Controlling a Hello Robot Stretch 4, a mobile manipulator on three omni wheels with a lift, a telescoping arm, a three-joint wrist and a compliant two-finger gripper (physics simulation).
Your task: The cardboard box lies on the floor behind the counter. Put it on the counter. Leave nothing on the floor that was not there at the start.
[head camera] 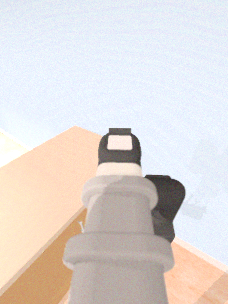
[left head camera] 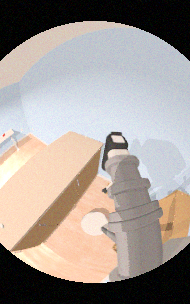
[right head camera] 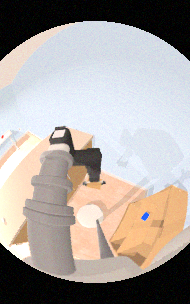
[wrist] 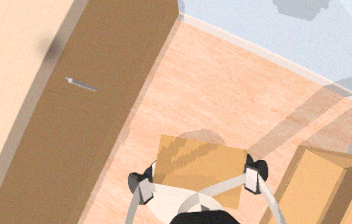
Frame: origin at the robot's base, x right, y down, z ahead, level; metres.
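Where they show: gripper, fingertip midpoint: [right head camera: 93,183] [wrist: 196,171]; robot's base, link origin: [left head camera: 93,222] [right head camera: 90,215].
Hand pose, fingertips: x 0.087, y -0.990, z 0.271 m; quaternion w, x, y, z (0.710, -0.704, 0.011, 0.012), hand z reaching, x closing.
Things, the pixels of their top centre, and the offset from my fingertips. Level surfaces: height alone.
- small cardboard box, top centre: [wrist: 199,174] [right head camera: 94,181] dx +0.003, dy -0.037, dz +0.005 m
- floor, surface height: dy +1.019 m
- blue object, top centre: [right head camera: 145,216] dx +0.579, dy +0.425, dz -0.395 m
The small cardboard box [right head camera: 94,185] [wrist: 220,160] is orange-brown. It is held between the two fingertips of my gripper [right head camera: 95,183] [wrist: 200,178], which is shut on its two opposite sides. The box is raised well above the floor [wrist: 225,85] and out beside the counter, not over its top. The counter [head camera: 50,175] [left head camera: 55,175] [right head camera: 25,175] [wrist: 100,60] has a pale top and a brown door side with handles; it stands to the left of the gripper. In the head view the arm and wrist hide the fingertips and the box.
A wooden shelf unit [right head camera: 172,205] [wrist: 312,185] stands to the right, with a blue object [right head camera: 145,216] on it. The round white robot base [left head camera: 94,223] [right head camera: 90,216] stands on the floor between the counter and this unit. A pale blue wall [head camera: 110,65] rises beyond the counter's end.
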